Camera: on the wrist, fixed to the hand. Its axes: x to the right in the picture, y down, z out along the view.
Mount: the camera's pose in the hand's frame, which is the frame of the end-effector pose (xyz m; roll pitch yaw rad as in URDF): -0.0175 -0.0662 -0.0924 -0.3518 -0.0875 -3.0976
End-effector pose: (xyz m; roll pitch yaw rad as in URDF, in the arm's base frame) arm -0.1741 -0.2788 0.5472 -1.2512 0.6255 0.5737
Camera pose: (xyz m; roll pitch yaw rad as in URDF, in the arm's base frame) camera -0.1105 -0.3669 0.5849 0.9565 -0.6928 -2.6579
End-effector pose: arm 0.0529 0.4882 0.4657 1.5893 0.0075 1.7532
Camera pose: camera -0.0359 0.4535 0.4014 -1.9379 0.0380 -1.3017
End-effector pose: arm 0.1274 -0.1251 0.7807 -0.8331 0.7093 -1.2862
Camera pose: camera 0.0129 -0.1358 0.7821 0.5179 -0.8000 1.8048
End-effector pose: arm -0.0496 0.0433 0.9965 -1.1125 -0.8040 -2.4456
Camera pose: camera -0.1020 0.1457 0.9967 0.7080 0.7243 0.6172
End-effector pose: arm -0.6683 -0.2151 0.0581 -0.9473 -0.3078 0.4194
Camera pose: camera -0.6372 -0.3257 0.0526 0.5853 0.2208 -2.7687
